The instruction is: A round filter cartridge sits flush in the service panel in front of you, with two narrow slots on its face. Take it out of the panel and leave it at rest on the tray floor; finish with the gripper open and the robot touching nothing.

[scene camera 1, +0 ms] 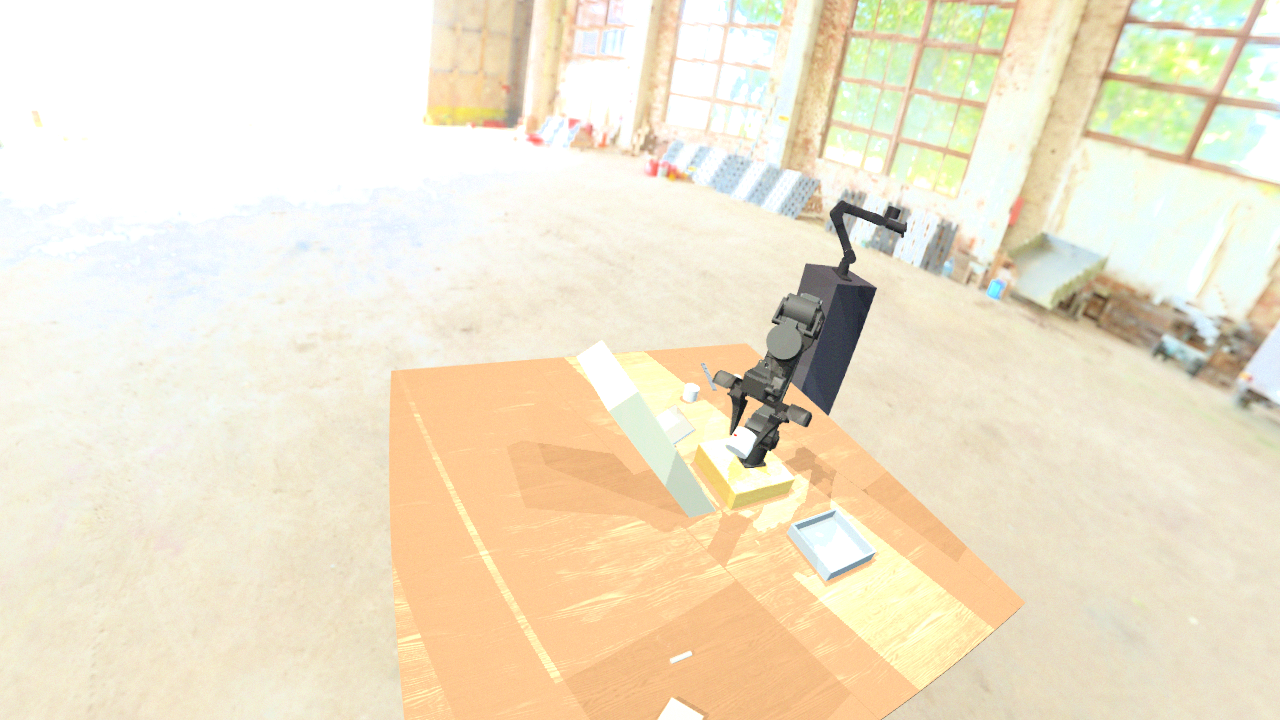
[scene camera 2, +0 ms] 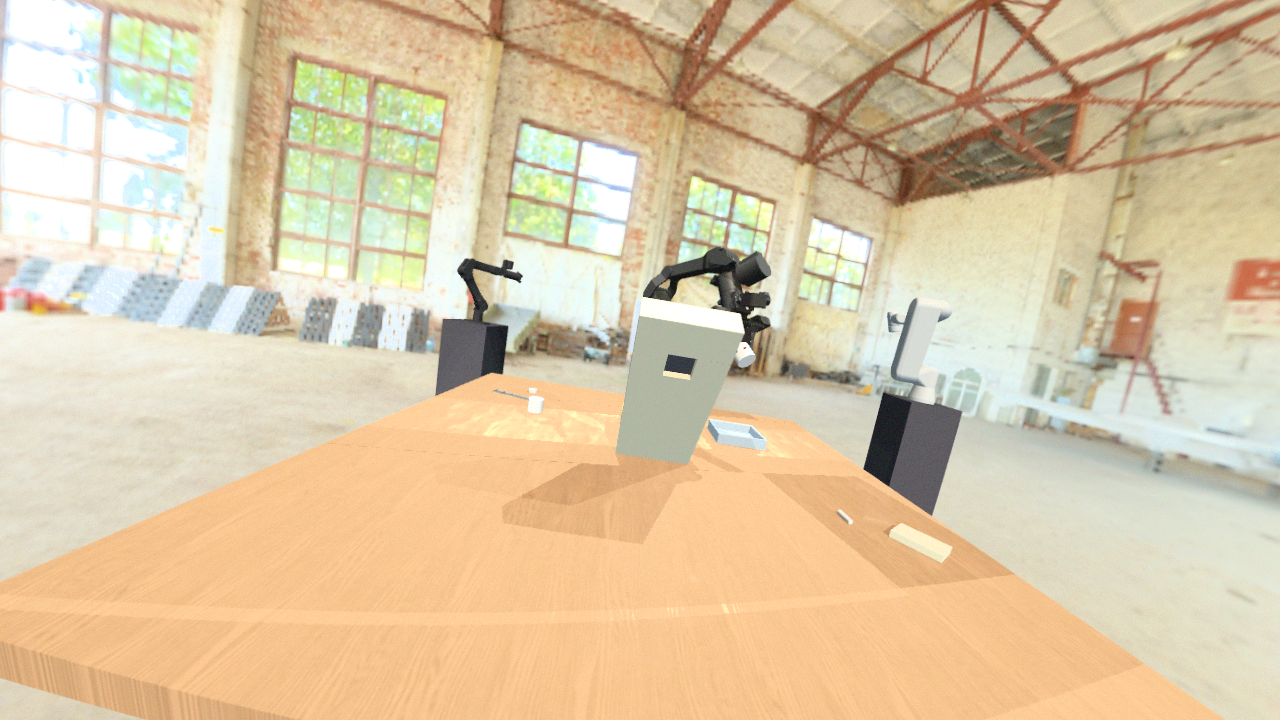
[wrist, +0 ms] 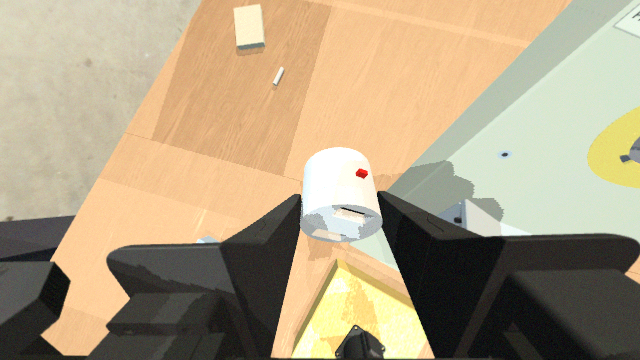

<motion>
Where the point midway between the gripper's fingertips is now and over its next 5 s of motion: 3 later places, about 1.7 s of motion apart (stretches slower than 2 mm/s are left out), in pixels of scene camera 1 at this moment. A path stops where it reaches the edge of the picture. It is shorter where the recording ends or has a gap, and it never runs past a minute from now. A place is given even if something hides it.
The gripper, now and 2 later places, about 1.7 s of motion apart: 742, 441; 837, 503; 836, 532
</motion>
